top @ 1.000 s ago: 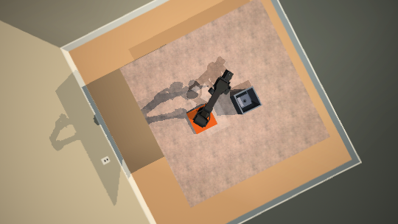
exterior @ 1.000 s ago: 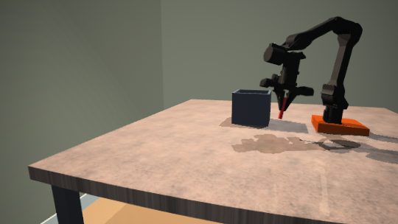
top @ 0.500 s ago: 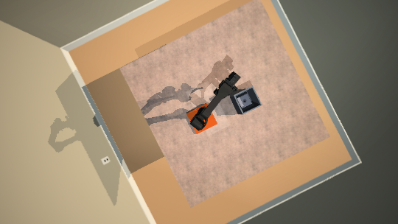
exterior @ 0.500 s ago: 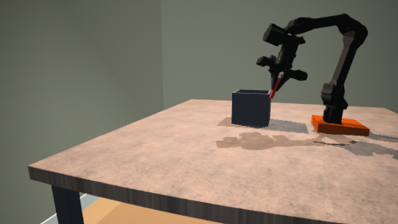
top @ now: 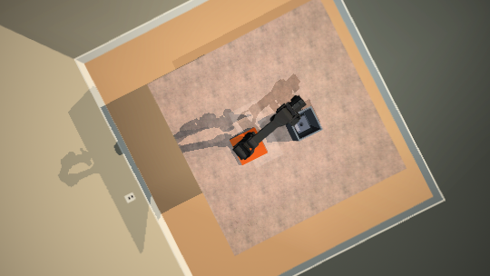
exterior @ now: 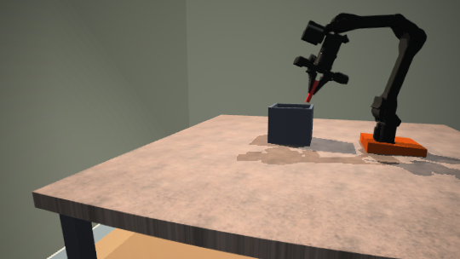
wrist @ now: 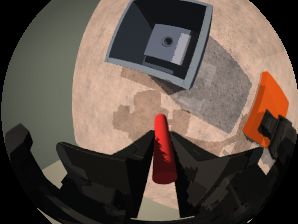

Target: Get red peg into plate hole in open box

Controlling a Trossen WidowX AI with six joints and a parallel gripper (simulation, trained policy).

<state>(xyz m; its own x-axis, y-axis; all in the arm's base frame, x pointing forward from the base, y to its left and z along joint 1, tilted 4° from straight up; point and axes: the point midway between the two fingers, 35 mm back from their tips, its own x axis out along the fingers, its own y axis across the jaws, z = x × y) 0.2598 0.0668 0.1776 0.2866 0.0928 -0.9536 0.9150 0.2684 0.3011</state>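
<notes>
The grey plate is 80 mm ahead of my gripper tip, 120 mm to the right of it and 150 mm below it. Round my gripper tip: red peg 10 mm above.
</notes>
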